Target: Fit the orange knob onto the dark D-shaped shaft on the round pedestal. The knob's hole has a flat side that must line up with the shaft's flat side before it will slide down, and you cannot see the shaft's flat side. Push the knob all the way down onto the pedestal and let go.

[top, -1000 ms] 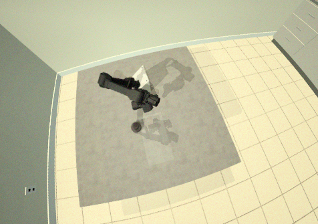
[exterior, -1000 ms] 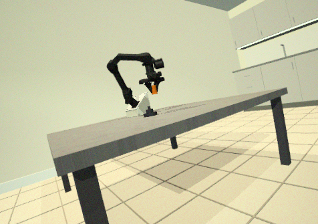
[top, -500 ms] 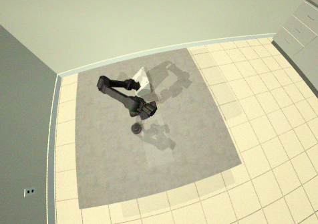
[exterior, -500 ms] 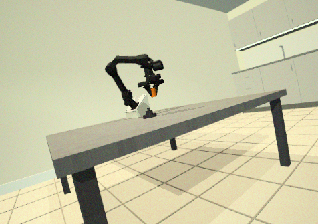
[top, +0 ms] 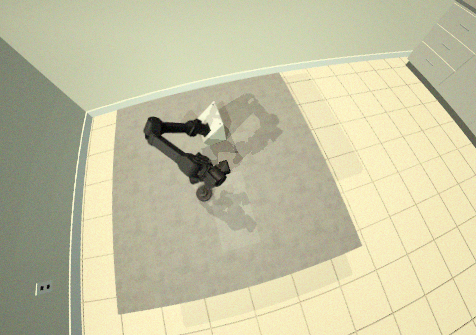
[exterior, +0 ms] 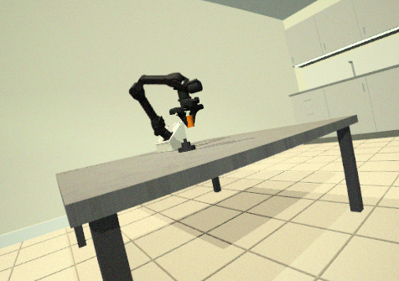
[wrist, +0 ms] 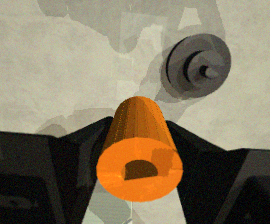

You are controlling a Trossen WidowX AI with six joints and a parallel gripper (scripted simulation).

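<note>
Right now the round pedestal is 3 cm ahead of my gripper tip, 8 cm to the right of it and 9 cm below it. The rest, counted from my gripper tip: orange knob 2 cm above.
</note>
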